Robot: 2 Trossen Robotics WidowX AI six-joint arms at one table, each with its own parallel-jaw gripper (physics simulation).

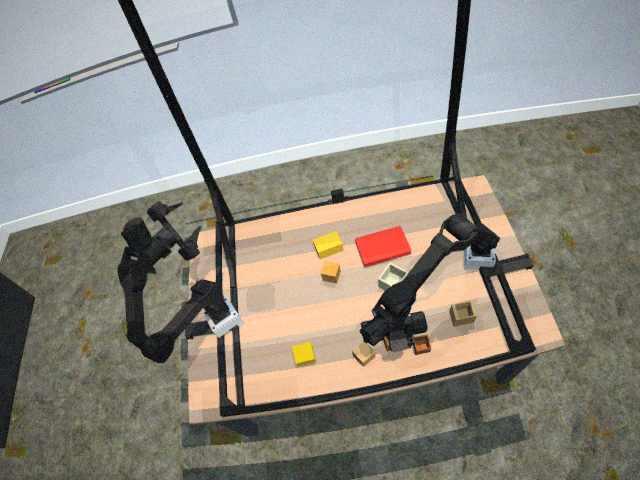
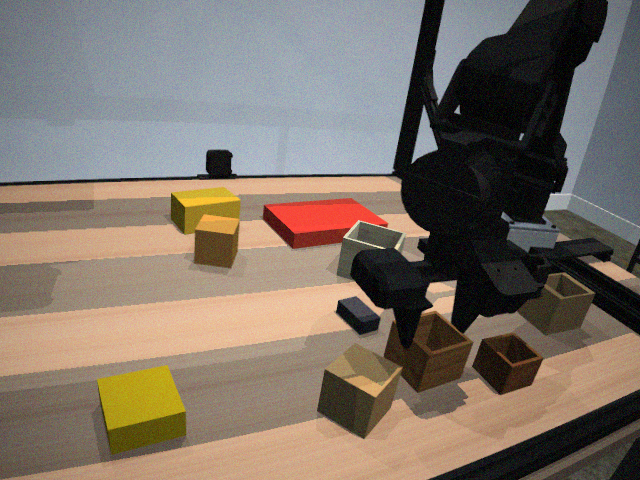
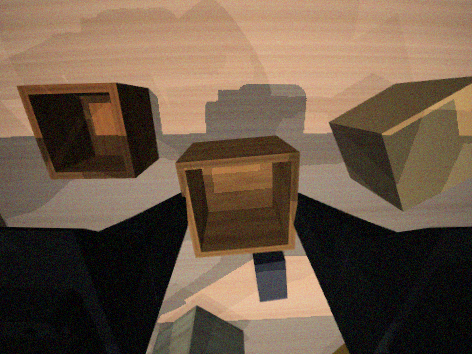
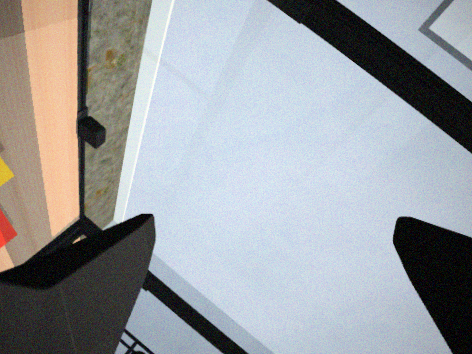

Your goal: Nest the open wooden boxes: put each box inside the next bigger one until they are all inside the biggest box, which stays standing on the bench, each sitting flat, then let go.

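Frame: origin at the left arm's base, x ahead, y left, z up, level; centimetres.
Seen in the pictures: left gripper, between the fingertips: (image 2: 430,341) (image 3: 240,199); right gripper, between the fingertips: (image 1: 191,214) (image 4: 275,228); left arm's base, origin of its link: (image 1: 480,248) (image 2: 521,214); right arm's base, origin of its link: (image 1: 219,313).
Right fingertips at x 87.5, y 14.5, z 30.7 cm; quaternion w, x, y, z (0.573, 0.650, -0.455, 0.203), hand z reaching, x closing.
Observation:
Offsets run from my right fingertips to a thing's middle.
My left gripper (image 1: 397,341) (image 2: 434,335) (image 3: 240,199) is shut on the brown box {dx -59.7, dy +18.0, dz -34.5 cm} (image 2: 444,369) (image 3: 237,147); the box is upright at or just above the bench, and whether it touches is unclear. The small reddish-brown box {dx -68.6, dy +19.4, dz -35.0 cm} (image 1: 421,351) (image 2: 498,370) (image 3: 141,132) stands beside it. The khaki box {dx -51.3, dy +23.9, dz -34.3 cm} (image 1: 363,356) (image 2: 343,400) (image 3: 370,150) stands on its other side. The pale grey-green box {dx -58.1, dy -2.2, dz -34.0 cm} (image 1: 386,283) (image 2: 351,256) (image 3: 200,332) stands farther back. The olive-brown box {dx -81.3, dy +8.4, dz -34.1 cm} (image 1: 463,319) (image 2: 555,310) stands at the right. My right gripper (image 1: 190,217) (image 4: 275,228) is open and empty, off the bench's left side.
A dark block {dx -54.1, dy +9.8, dz -36.0 cm} (image 2: 358,315) (image 3: 271,277) lies behind the held box. A red slab {dx -53.6, dy -16.3, dz -35.6 cm} (image 1: 383,245) (image 2: 323,219), a yellow block {dx -34.3, dy -14.7, dz -34.6 cm} (image 1: 327,244) (image 2: 206,206) and an orange cube {dx -37.0, dy -3.7, dz -34.3 cm} (image 1: 330,271) (image 2: 216,242) are farther back. Another yellow block {dx -32.7, dy +25.7, dz -35.4 cm} (image 1: 303,353) (image 2: 140,403) is near the front.

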